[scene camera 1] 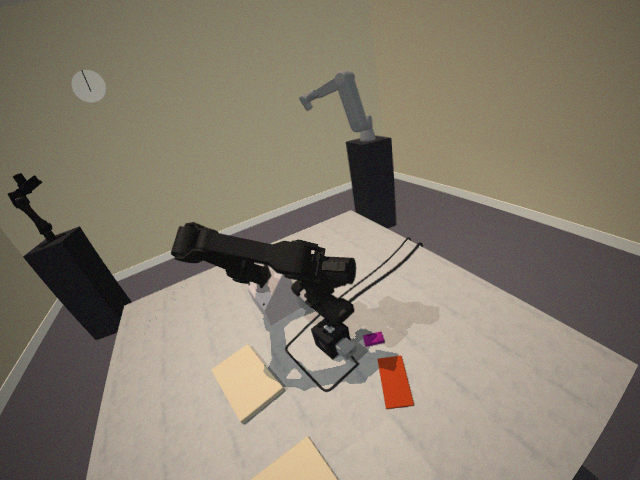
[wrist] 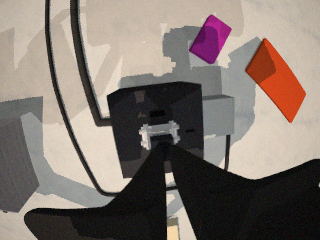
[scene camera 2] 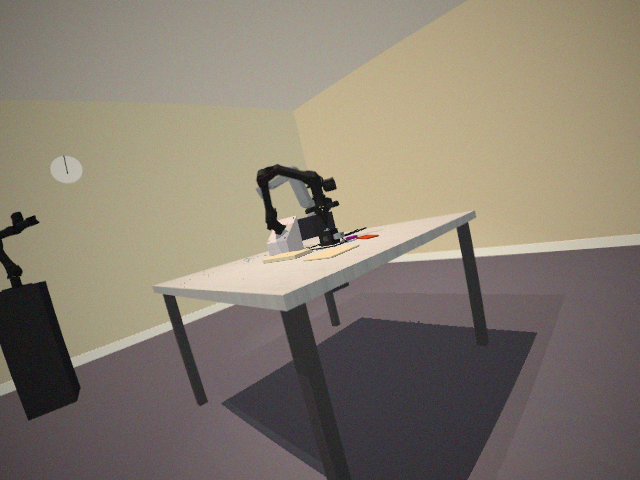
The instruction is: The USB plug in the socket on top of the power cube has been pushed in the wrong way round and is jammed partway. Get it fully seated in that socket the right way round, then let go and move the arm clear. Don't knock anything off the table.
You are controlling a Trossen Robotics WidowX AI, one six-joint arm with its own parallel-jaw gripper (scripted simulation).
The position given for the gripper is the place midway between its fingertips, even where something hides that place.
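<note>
Gripper (scene camera 1: pixel 327 318) and (wrist: pixel 165 152): carries a USB plug. Also present: a black power cube (scene camera 1: pixel 326 341); an orange card (scene camera 1: pixel 395 385) and (wrist: pixel 269 70); a purple block (wrist: pixel 210 40).
</note>
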